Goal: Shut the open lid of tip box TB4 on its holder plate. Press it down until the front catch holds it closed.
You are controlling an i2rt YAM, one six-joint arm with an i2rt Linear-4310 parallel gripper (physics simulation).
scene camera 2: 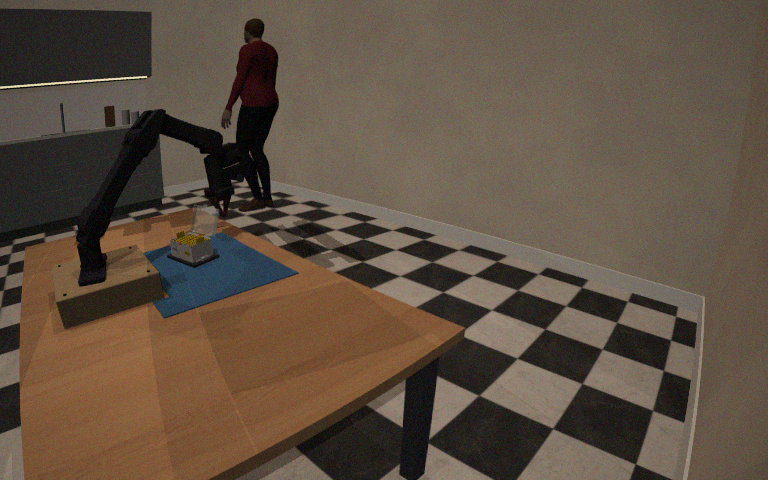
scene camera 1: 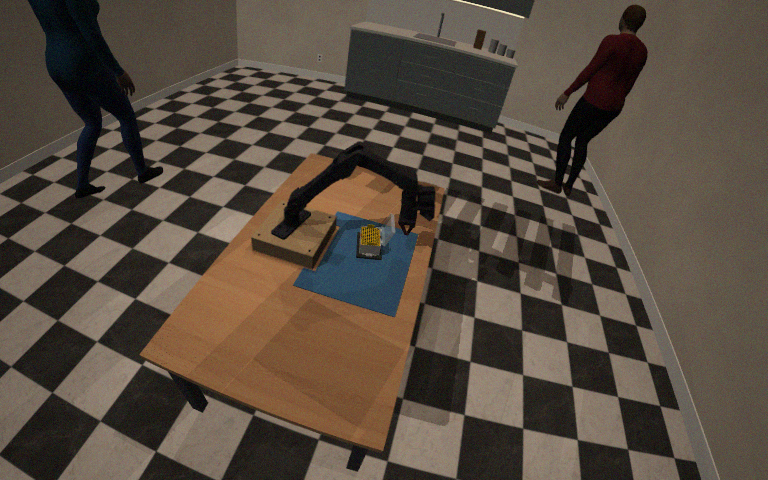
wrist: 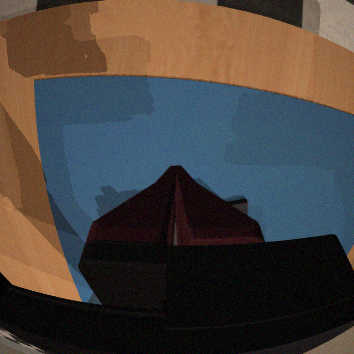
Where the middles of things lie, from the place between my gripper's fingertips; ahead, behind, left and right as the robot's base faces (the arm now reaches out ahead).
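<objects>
Relative to the clear lid (scene camera 2: 204, 219), my gripper is 3 cm to the left of it, 8 cm past it and 1 cm below it.
</objects>
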